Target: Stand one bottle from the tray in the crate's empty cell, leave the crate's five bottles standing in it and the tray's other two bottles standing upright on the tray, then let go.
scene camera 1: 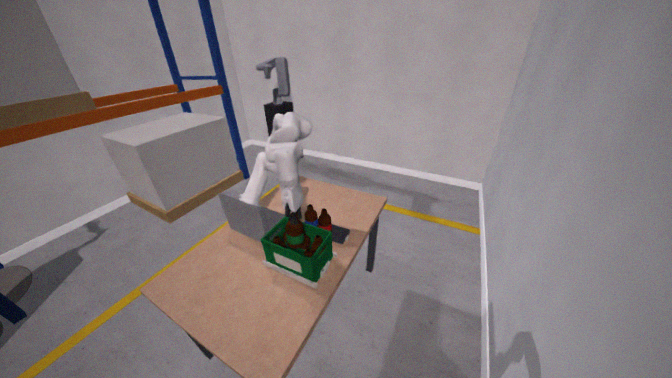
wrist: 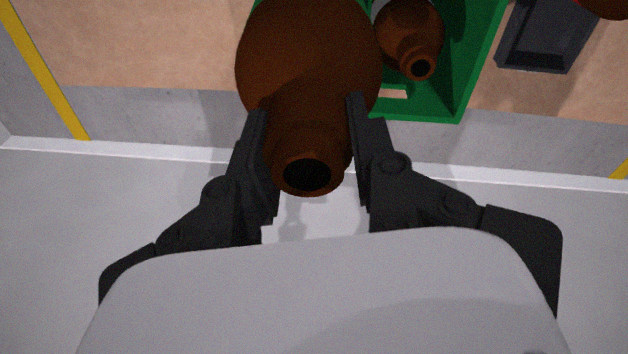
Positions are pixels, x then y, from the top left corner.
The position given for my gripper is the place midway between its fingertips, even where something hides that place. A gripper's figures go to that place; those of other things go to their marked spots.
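Labels:
Green-labelled bottle (wrist: 299,68), 0.12 m from the lens. My gripper (wrist: 312,127), 0.14 m from the lens.

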